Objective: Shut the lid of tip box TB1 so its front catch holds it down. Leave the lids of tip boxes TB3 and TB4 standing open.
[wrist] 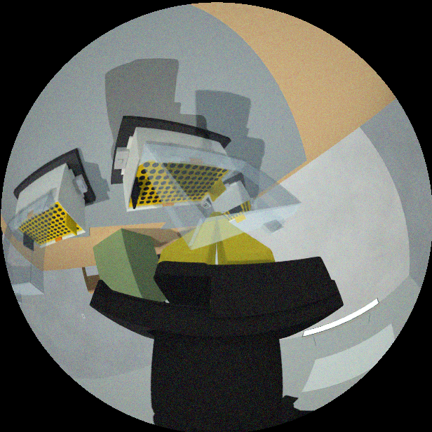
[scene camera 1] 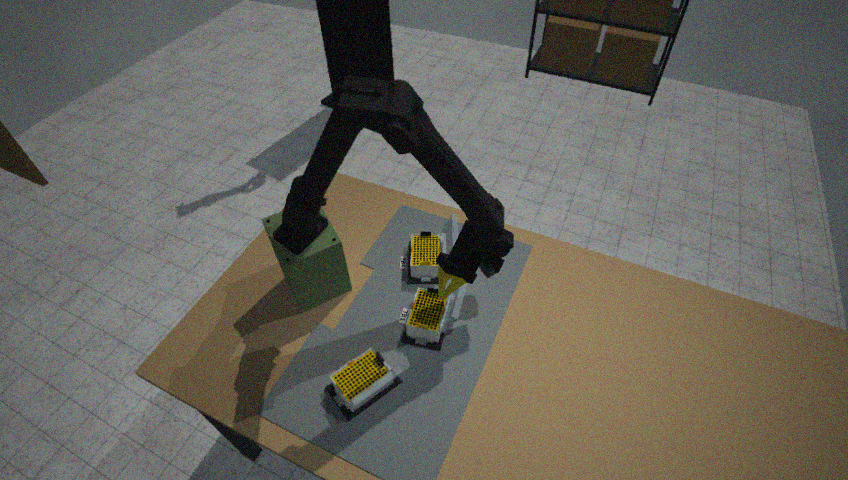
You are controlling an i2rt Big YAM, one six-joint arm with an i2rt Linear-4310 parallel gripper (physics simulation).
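Where they show: gripper, fingertip midpoint: (scene camera 1: 440, 298); arm's base at its link origin: (scene camera 1: 301, 230).
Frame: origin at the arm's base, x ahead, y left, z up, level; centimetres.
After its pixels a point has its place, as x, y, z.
Observation:
Tip box TB1 (scene camera 1: 425, 315) @(34.2, 5.0, -16.5) (wrist: 175, 182), with a yellow perforated rack, is the middle box. Its clear lid (scene camera 1: 458, 302) @(42.0, 7.9, -7.8) (wrist: 265, 186) stands up, tilted, at the hinge side. My gripper (scene camera 1: 440, 297) @(37.0, 7.9, -10.3) (wrist: 216, 217) is shut and empty, its yellow tips over TB1's rack near the lid; the lid overlaps them in the wrist view, and contact cannot be told. TB3 (scene camera 1: 424, 252) @(22.2, 22.4, -16.5) (wrist: 233, 198) is the back box, its clear lid (scene camera 1: 454, 228) @(28.5, 28.1, -7.9) standing open. TB4 (scene camera 1: 360, 375) @(30.7, -17.2, -16.4) (wrist: 50, 222) is the front box, its clear lid (scene camera 1: 397, 360) standing open.
A grey mat (scene camera 1: 464, 380) @(50.6, -2.3, -22.2) (wrist: 65, 105) lies under the boxes on the wooden table (scene camera 1: 654, 344) @(87.0, 33.2, -22.5) (wrist: 310, 65). The arm's green base block (scene camera 1: 315, 270) @(6.3, -3.8, -7.9) (wrist: 117, 260) stands left of the mat. A shelf rack (scene camera 1: 589, 81) stands on the floor far behind.

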